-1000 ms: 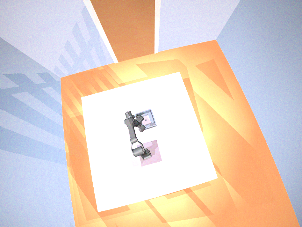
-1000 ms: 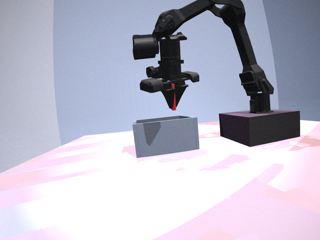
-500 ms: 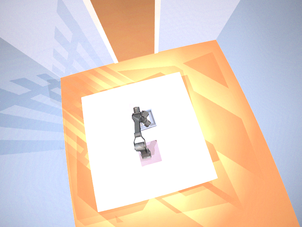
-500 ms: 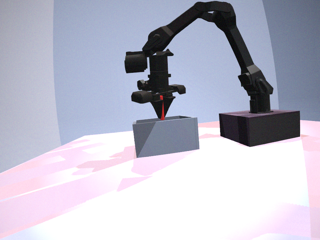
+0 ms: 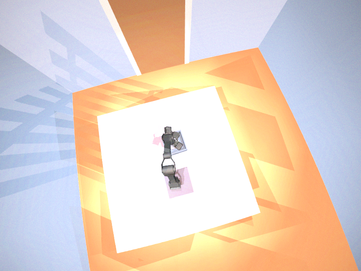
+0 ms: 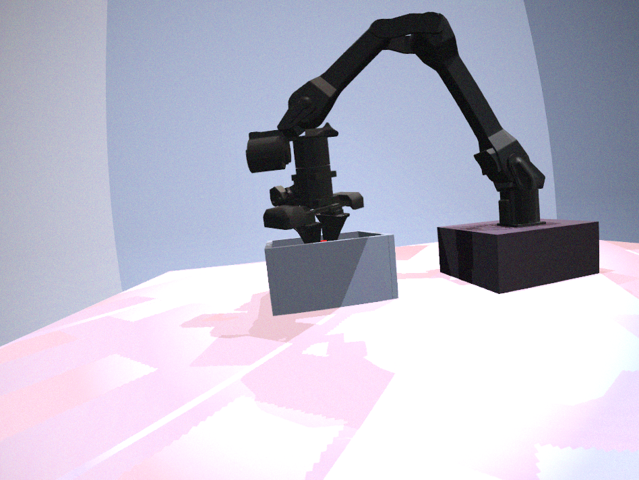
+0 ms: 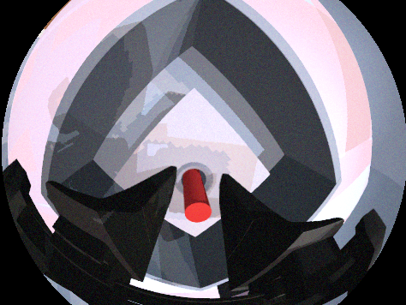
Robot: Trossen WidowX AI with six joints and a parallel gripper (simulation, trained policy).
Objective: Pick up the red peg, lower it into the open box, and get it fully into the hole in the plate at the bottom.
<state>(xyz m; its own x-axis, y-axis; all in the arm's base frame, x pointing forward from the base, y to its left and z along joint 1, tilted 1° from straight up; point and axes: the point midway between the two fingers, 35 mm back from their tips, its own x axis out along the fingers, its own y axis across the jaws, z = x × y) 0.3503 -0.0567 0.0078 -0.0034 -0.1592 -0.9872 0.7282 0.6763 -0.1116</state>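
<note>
Right now my gripper tip is 1 cm to the right of the red peg and 1 cm above it. Round my gripper tip: grey box (4 cm below, 1 cm to the left).
</note>
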